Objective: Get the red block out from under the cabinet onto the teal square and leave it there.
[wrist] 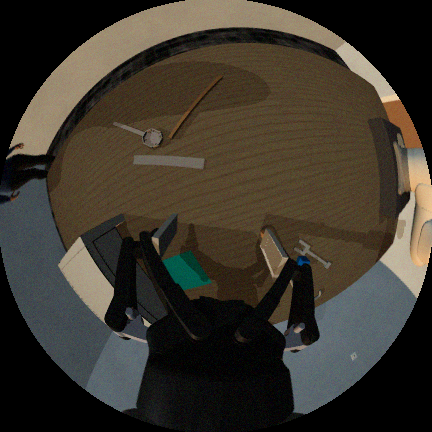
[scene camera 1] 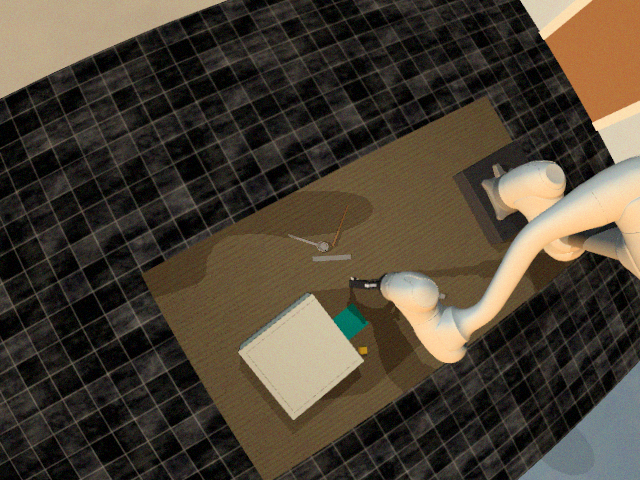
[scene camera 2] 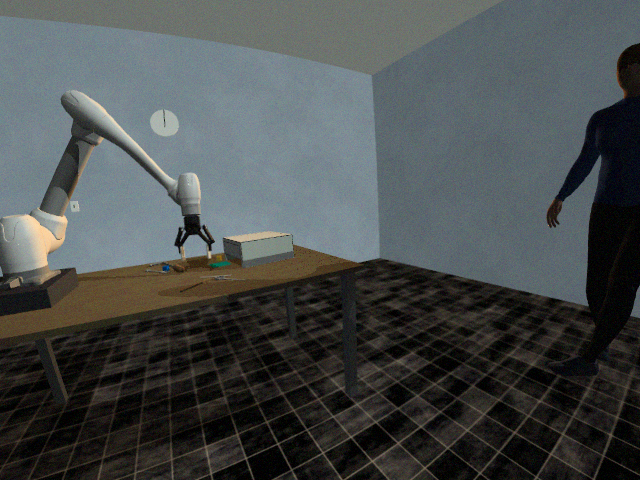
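Seen in the pictures: gripper, fingertip midpoint: point(wrist: 220, 230) point(scene camera 2: 196, 259); arm's base, origin of the base link: point(scene camera 1: 505, 194) point(scene camera 2: 28, 280).
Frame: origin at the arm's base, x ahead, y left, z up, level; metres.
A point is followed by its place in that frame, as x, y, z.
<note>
The red block does not show in any view. The cabinet point(scene camera 1: 301, 356) @[1.037, 0.211, 0.051] point(scene camera 2: 266, 249) @[1.056, 0.070, -0.009] point(wrist: 82, 280) @[1.030, 0.140, 0.051] is a pale box with a grey lower part. The teal square point(scene camera 1: 349, 324) @[0.821, 0.216, -0.084] point(scene camera 2: 220, 264) @[0.815, 0.202, -0.084] point(wrist: 182, 272) @[0.813, 0.205, -0.084] lies flat against the cabinet's near side, with a shadow over part of it. My gripper point(scene camera 2: 195, 253) @[0.699, 0.083, -0.015] point(wrist: 220, 230) @[0.699, 0.083, -0.015] points down, open and empty, over the table on the robot's side of the teal square. In scene camera 1 one finger shows left of the wrist; the rest is hidden under it. Its height above the table is hard to tell.
A yellow block point(scene camera 1: 362, 350) @[0.818, 0.321, -0.059] point(scene camera 2: 219, 257) @[0.817, 0.311, -0.064] stands beside the cabinet. An orange-handled tool point(scene camera 2: 179, 268) @[0.610, 0.114, -0.056] and a blue object point(scene camera 2: 165, 268) @[0.526, 0.216, -0.068] point(wrist: 303, 260) @[0.528, 0.216, -0.062] lie near the gripper. A flat bar point(scene camera 1: 331, 257) @[0.783, -0.047, -0.083] point(wrist: 169, 161) @[0.773, -0.038, -0.083], ring-ended tool point(scene camera 1: 323, 246) @[0.796, -0.097, -0.082] point(wrist: 152, 137) @[0.799, -0.098, -0.082] and thin rod point(scene camera 1: 340, 225) @[0.703, -0.146, -0.077] point(wrist: 196, 105) @[0.702, -0.141, -0.081] lie beyond. A person point(scene camera 2: 615, 155) stands right.
</note>
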